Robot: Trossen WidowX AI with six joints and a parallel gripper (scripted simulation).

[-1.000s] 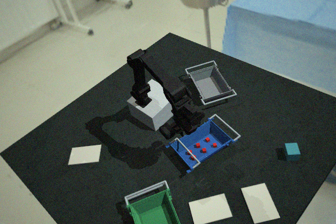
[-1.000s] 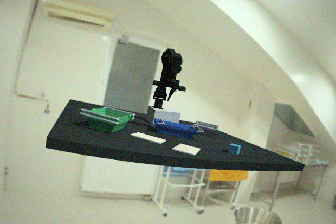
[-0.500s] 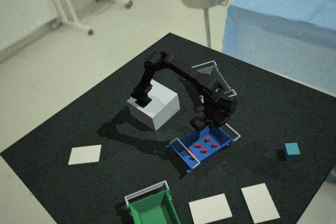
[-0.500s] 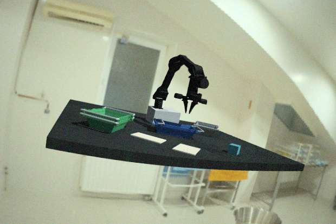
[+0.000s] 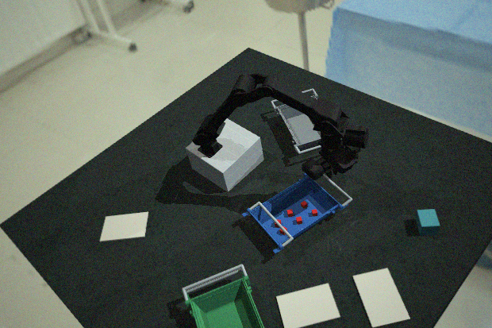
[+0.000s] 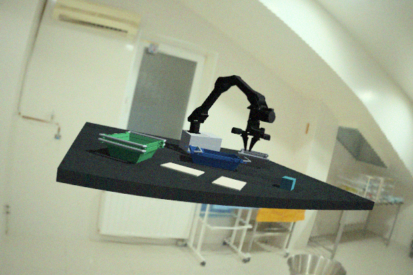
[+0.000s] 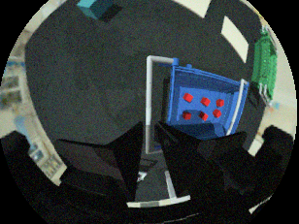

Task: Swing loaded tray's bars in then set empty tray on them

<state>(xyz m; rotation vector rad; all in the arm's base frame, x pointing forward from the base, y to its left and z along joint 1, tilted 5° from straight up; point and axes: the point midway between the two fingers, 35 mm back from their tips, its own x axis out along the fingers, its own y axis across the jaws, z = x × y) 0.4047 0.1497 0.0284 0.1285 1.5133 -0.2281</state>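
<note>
The grey tray is 26 cm behind my gripper tip, 20 cm to the left of it and 5 cm below it. Also, from my gripper tip: teal block 29 cm ahead, 7 cm below, 6 cm to the left.
</note>
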